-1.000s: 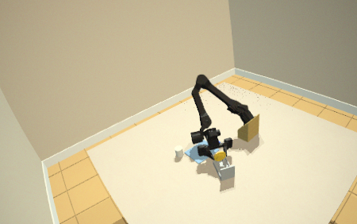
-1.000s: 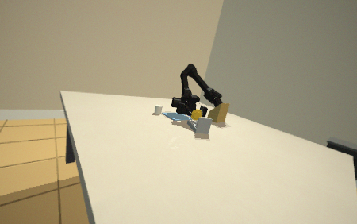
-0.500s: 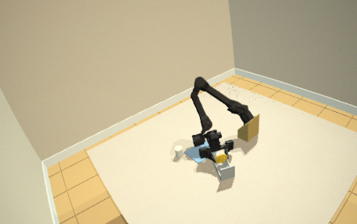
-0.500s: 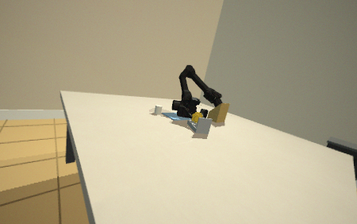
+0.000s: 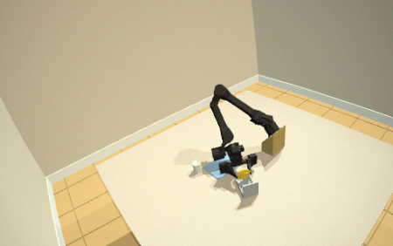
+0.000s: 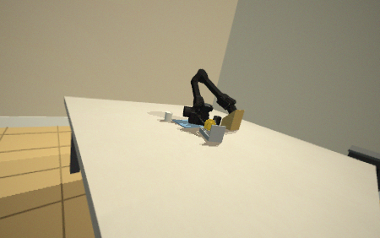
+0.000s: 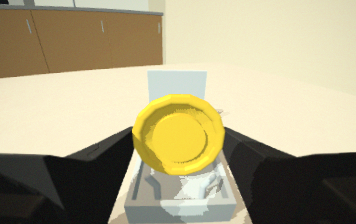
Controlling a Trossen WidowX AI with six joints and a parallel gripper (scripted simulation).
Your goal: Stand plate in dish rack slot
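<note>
Now: gripper tip 10 mm to the left of the yellow plate. The rest, counted from my gripper tip: dish rack 10 mm ahead, 20 mm to the left, 30 mm below; light blue mat 10 mm behind, 170 mm to the right, 50 mm below; blue spoon 130 mm behind, 200 mm to the right, 50 mm below.
</note>
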